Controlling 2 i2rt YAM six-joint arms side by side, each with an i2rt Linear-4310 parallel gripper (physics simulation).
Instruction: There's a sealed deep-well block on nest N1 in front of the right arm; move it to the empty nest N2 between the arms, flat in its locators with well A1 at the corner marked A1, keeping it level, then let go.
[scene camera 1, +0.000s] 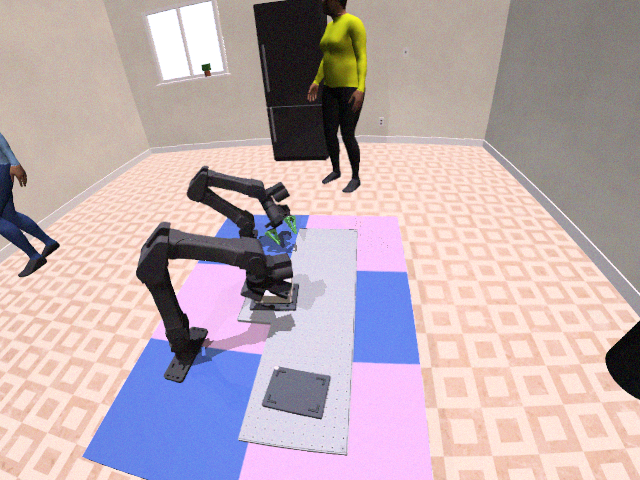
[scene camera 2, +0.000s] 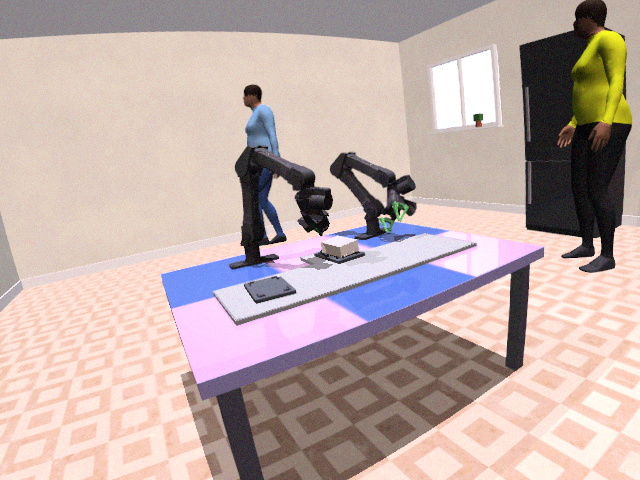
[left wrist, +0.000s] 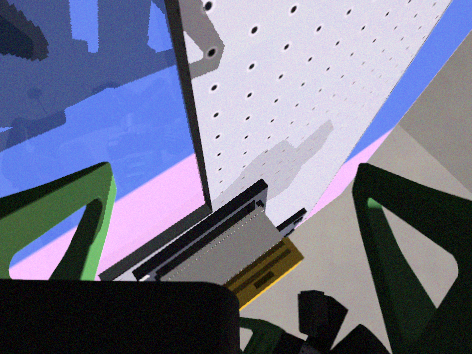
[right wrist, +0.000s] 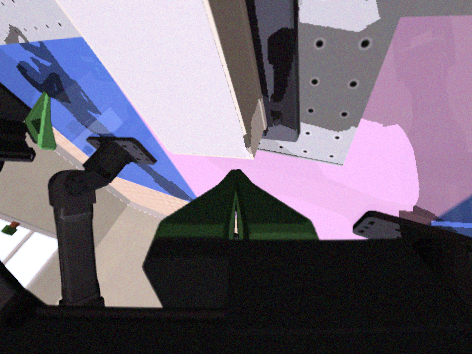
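Seen in the pictures: left gripper, between the fingertips: (scene camera 1: 287, 239) (scene camera 2: 393, 227) (left wrist: 234, 176); right gripper, between the fingertips: (scene camera 2: 321, 235) (right wrist: 235, 177); left arm's base, origin of its link: (scene camera 2: 373, 234) (right wrist: 120, 148); right arm's base, origin of its link: (scene camera 1: 187, 353) (scene camera 2: 254, 262) (right wrist: 441, 243).
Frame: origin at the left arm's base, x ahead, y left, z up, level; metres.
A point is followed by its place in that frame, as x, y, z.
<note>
The pale sealed block (scene camera 1: 273, 298) @[0.149, -0.393, 0.050] (scene camera 2: 339, 246) @[0.194, -0.391, 0.064] (left wrist: 225, 250) @[0.158, -0.310, 0.050] (right wrist: 165, 85) @[0.151, -0.351, 0.071] lies on the middle nest N2 (scene camera 1: 296, 297) @[0.226, -0.373, 0.023] (scene camera 2: 345, 258) @[0.222, -0.394, 0.025] (left wrist: 210, 223) @[0.163, -0.297, 0.020] (right wrist: 287, 117) @[0.087, -0.404, 0.025] and looks level. Its well A1 cannot be made out. The dark nest N1 (scene camera 1: 297, 392) @[0.224, -0.721, 0.025] (scene camera 2: 269, 288) @[0.240, -0.722, 0.025] holds no block; a small white mark shows at one corner. My right gripper (scene camera 2: 319, 232) @[0.095, -0.390, 0.094] (right wrist: 235, 177) @[0.095, -0.390, 0.094] is shut, empty, and stands apart from the block, above and beside it; in scene camera 1 its fingertips are hidden. My left gripper (scene camera 1: 283, 232) @[0.195, -0.086, 0.069] (scene camera 2: 393, 219) @[0.195, -0.086, 0.069] (left wrist: 234, 176) @[0.195, -0.086, 0.069] is open and empty, away from the block.
The nests stand on a perforated light board (scene camera 1: 325, 330) @[0.316, -0.516, 0.013] (scene camera 2: 413, 257) @[0.404, -0.243, 0.013] (left wrist: 260, 85) @[0.247, -0.142, 0.013] on the blue and pink table (scene camera 1: 387, 315) @[0.529, -0.474, 0.000] (scene camera 2: 186, 289) @[-0.068, -0.880, 0.000]. A person in yellow (scene camera 1: 343, 51) (scene camera 2: 599, 77) and a person in blue (scene camera 1: 7, 191) (scene camera 2: 262, 129) stand beyond the table.
</note>
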